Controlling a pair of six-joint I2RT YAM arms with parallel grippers.
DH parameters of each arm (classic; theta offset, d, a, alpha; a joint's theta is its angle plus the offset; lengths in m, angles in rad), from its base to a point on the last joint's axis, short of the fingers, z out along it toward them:
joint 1: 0 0.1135 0.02 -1.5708
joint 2: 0 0 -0.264 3.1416
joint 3: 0.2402 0 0.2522 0
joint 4: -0.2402 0 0.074 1.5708
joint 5: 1.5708 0 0 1.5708
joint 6: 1.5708 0.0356 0 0
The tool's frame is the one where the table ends.
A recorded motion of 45 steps. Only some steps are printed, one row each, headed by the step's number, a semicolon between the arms.
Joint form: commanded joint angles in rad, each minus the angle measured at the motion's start. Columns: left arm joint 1, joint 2, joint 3, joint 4, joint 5, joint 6; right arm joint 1, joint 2, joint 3, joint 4, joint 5, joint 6.
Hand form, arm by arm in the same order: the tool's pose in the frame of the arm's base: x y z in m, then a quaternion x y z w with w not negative. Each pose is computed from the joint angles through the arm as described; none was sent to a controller.
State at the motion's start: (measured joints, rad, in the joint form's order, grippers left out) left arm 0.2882 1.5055 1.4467 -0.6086 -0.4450 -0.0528; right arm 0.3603 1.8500 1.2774 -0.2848 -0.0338 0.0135
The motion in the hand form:
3: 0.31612 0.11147 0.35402 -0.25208 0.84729 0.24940 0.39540; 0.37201 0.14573 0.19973 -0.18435 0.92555 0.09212 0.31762
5: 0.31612 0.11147 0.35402 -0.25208 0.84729 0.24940 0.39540; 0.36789 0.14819 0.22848 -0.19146 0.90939 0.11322 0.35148
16: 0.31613 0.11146 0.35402 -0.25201 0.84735 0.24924 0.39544; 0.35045 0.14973 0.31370 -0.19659 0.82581 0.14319 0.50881
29: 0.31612 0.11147 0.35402 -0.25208 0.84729 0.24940 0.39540; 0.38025 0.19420 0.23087 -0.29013 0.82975 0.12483 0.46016
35: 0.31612 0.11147 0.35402 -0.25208 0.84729 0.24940 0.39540; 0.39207 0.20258 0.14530 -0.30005 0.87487 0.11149 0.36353
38: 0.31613 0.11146 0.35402 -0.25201 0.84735 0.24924 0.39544; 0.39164 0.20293 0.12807 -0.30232 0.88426 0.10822 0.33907
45: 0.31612 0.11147 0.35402 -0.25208 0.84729 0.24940 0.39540; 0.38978 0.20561 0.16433 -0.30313 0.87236 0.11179 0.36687
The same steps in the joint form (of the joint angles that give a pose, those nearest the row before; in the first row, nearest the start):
3: 0.0042 0.0038 -0.0046 -0.0011 -0.0091 -0.0126; 0.0069 0.0004 0.0026 -0.0446 -0.0359 -0.0153
5: 0.0042 0.0038 -0.0046 -0.0011 -0.0091 -0.0126; 0.0137 -0.0591 0.0221 -0.0435 -0.0656 -0.0153
16: 0.0042 0.0038 -0.0046 -0.0011 -0.0088 -0.0126; 0.0340 -0.2365 0.0362 0.1251 -0.0683 -0.0233
29: 0.0042 0.0038 -0.0046 -0.0011 -0.0091 -0.0126; 0.1022 0.0088 0.0363 0.2487 -0.0824 -0.1610
35: 0.0042 0.0038 -0.0046 -0.0011 -0.0091 -0.0126; 0.1076 0.2121 0.0362 0.2361 -0.0786 -0.1606
38: 0.0042 0.0038 -0.0046 -0.0011 -0.0088 -0.0126; 0.1087 0.2506 0.0366 0.2213 -0.0786 -0.1610
45: 0.0042 0.0038 -0.0046 -0.0011 -0.0091 -0.0126; 0.1164 0.1759 0.0629 0.1808 -0.0748 -0.1610

